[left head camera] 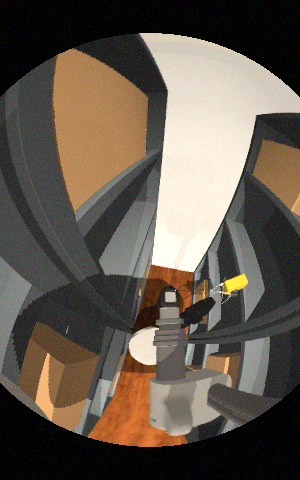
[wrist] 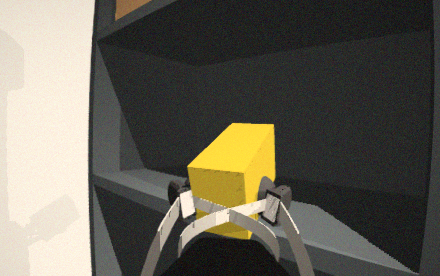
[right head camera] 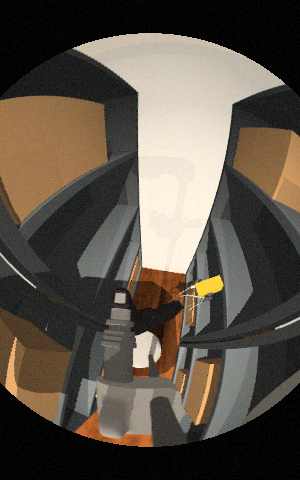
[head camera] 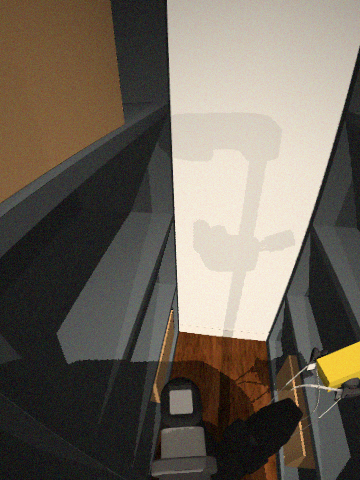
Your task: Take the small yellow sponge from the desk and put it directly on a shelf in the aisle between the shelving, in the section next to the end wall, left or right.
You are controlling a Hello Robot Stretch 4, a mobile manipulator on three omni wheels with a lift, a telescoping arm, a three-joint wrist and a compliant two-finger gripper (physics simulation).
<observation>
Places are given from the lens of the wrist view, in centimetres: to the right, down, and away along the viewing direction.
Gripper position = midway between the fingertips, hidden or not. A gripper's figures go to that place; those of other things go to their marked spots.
gripper (wrist: 230, 189): 1, 5, 25
small yellow sponge (wrist: 228, 172): 1, 2, 18
</observation>
